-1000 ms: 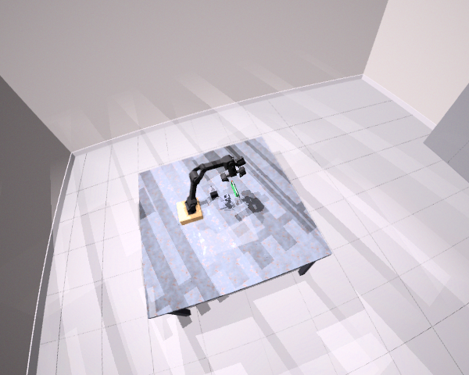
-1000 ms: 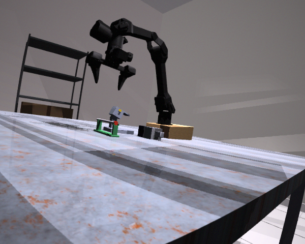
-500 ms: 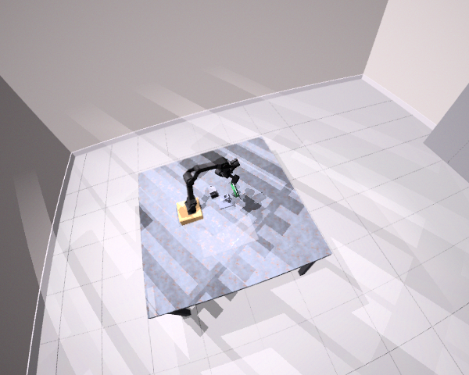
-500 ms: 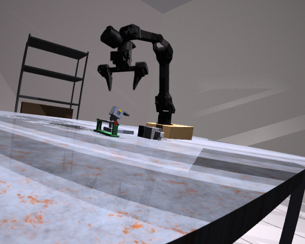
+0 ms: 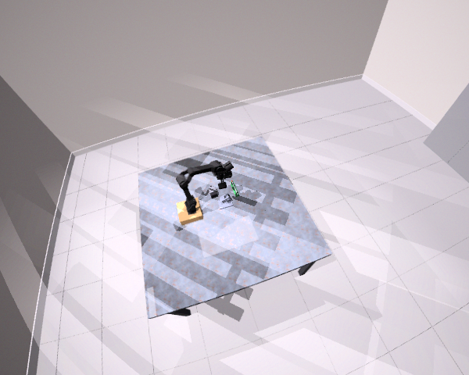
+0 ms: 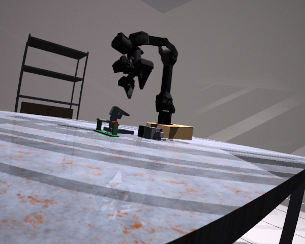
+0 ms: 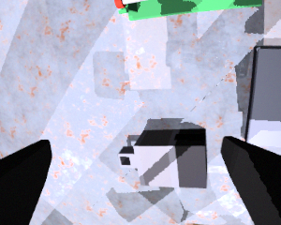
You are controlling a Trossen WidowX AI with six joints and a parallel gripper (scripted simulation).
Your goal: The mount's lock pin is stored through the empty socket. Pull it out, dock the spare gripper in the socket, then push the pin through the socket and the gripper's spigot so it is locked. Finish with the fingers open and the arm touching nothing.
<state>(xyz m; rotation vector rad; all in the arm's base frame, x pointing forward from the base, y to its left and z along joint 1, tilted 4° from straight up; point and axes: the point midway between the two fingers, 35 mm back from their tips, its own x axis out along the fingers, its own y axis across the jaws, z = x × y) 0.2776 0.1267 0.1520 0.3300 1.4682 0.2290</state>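
My gripper tip is now 9 cm past the spare gripper, 2 cm to the right of it and 14 cm above it. Round my gripper tip: green mount (9 cm ahead, 1 cm to the right, 14 cm below); socket (1 cm behind, 12 cm to the right, 11 cm below).
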